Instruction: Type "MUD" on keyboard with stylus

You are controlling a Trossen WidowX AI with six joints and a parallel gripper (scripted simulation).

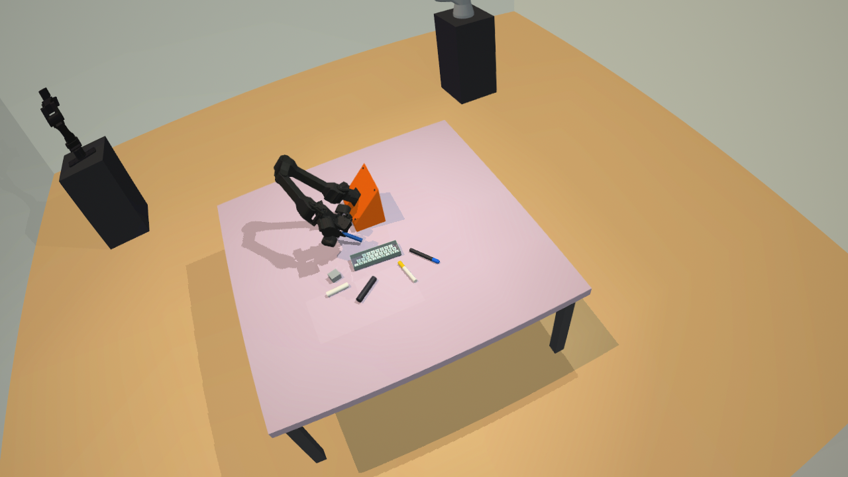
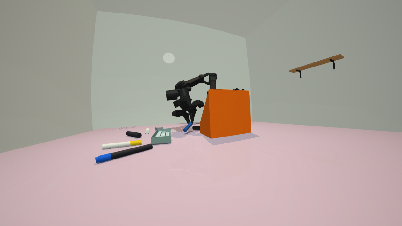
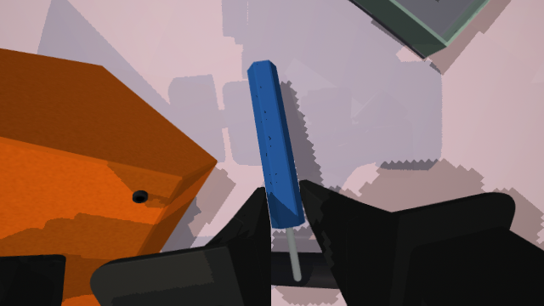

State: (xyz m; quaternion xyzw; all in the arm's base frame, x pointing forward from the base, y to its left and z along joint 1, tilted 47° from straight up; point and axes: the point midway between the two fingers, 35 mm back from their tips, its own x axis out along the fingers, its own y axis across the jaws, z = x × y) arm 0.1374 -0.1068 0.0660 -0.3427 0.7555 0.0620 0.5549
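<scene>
Right now the stylus tip is 30 mm to the right of my gripper tip, 20 mm behind it and 10 mm above it. Also, from my gripper tip: small grey block (160 mm ahead, 120 mm to the right, 30 mm below); then white cylinder (230 mm ahead, 130 mm to the right, 30 mm below); then stylus (right at my gripper tip).
</scene>
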